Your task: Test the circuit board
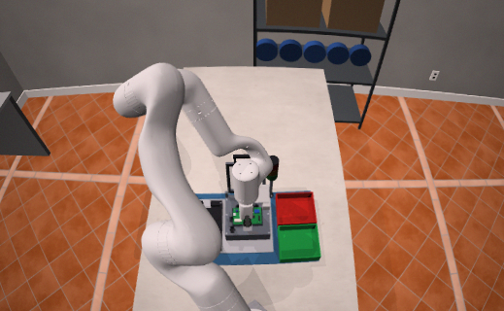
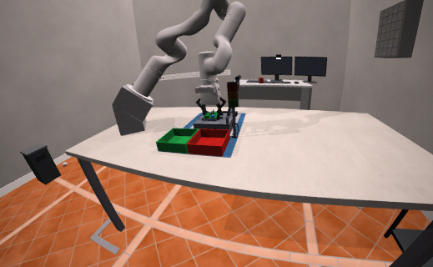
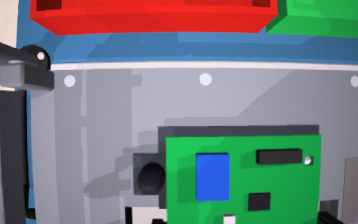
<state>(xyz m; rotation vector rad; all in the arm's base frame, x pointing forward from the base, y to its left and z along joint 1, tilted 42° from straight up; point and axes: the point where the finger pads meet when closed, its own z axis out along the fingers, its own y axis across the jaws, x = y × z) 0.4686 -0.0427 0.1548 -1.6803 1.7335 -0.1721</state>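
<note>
My hand is right at the green circuit board. Also, from my hand: red bin 7 cm ahead, 19 cm to the right, 7 cm below; tester lid 12 cm ahead, 1 cm to the left, 10 cm above; green bin 8 cm behind, 21 cm to the right, 7 cm below.
</note>
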